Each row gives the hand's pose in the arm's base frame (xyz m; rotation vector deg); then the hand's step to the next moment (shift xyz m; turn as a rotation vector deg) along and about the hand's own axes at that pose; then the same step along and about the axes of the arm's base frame.
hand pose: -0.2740 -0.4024 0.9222 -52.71 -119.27 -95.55
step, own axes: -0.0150 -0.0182 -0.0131 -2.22 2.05 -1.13
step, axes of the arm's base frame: -0.0027 -0.0188 -0.0192 2.83 -1.48 0.49
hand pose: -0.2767 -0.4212 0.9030 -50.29 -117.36 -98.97
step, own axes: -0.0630 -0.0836 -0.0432 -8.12 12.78 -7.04
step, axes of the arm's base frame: -0.0113 -0.0639 -0.0928 13.28 -7.78 6.47
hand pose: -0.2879 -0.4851 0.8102 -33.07 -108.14 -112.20
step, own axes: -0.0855 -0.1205 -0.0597 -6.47 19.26 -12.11
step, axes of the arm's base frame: 0.0074 -0.0564 -0.1489 15.04 -13.09 12.73
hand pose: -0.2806 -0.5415 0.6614 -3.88 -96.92 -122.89
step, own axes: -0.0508 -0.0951 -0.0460 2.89 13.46 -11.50
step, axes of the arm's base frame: 0.0237 -0.0116 -0.1142 4.35 -14.10 10.19
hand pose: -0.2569 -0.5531 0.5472 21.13 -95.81 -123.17
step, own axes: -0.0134 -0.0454 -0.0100 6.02 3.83 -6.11
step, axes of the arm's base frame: 0.0098 0.0071 -0.0468 -2.15 -8.84 2.34
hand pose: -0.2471 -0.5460 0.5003 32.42 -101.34 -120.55
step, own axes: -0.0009 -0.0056 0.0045 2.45 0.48 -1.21
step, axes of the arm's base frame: -0.0015 0.0052 -0.0048 -1.51 -2.32 0.08
